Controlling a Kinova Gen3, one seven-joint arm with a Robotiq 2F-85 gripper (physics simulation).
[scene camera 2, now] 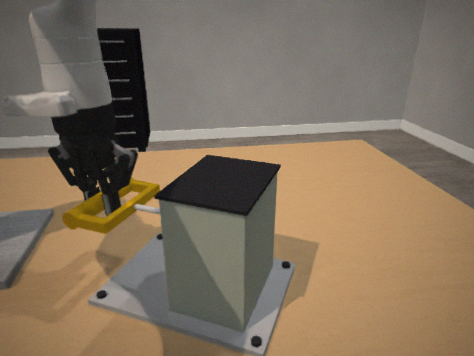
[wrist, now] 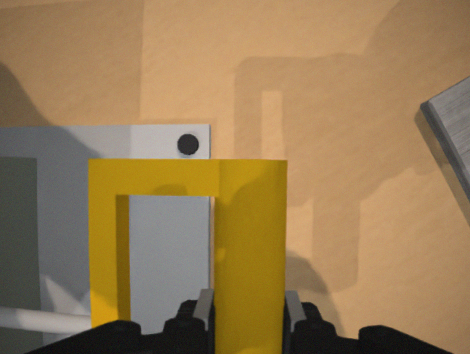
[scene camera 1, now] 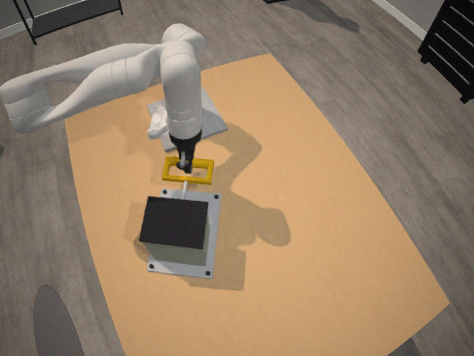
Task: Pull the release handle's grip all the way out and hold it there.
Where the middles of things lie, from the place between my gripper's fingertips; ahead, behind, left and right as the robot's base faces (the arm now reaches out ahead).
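There is the light grey plate (scene camera 1: 214, 199), and it sits 80 mm below my hand. It is also 120 mm ahead of my hand and 80 mm to the right of it.
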